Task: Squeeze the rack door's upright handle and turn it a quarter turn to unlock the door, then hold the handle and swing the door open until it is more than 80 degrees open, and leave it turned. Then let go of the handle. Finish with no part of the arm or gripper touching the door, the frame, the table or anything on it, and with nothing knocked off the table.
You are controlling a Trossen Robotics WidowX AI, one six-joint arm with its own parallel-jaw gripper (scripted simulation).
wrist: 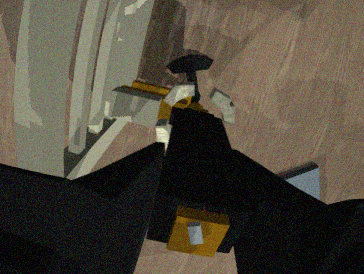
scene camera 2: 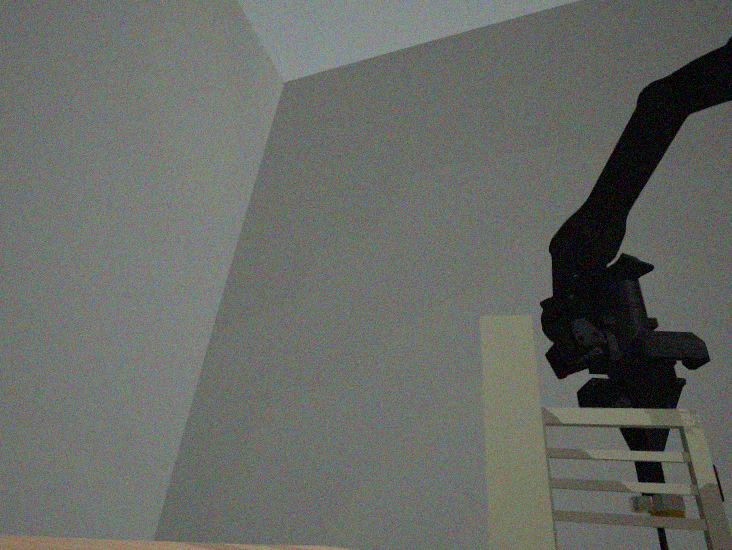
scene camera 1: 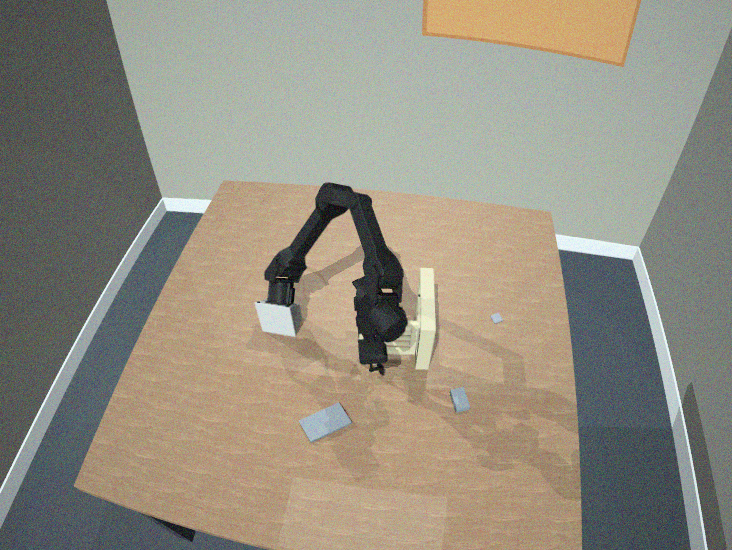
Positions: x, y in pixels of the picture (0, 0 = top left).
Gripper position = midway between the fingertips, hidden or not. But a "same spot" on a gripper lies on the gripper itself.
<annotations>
My gripper shows in the wrist view, in scene camera 2 and in scene camera 1 (370, 348). The same spot on my gripper: (wrist: 104, 215) is (scene camera 2: 627, 398).
</annotations>
